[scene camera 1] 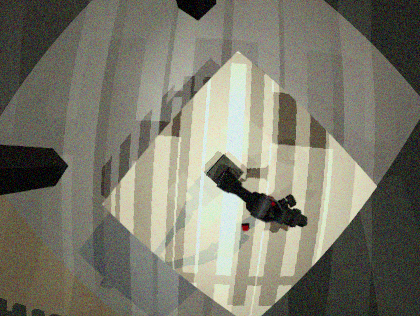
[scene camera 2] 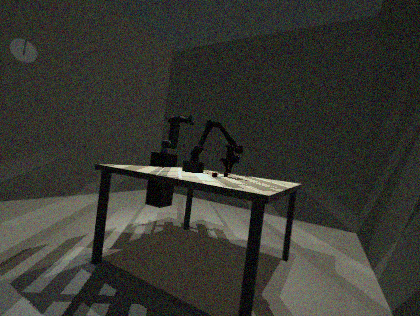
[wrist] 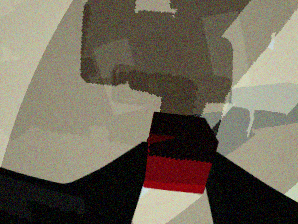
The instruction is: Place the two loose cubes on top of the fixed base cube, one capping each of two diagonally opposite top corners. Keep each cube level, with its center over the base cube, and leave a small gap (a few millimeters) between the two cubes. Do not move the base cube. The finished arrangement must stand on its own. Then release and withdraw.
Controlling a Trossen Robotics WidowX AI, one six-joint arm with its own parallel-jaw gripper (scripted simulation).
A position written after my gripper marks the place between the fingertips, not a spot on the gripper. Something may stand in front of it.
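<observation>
There is a red cube held in my gripper [wrist: 177, 152].
</observation>
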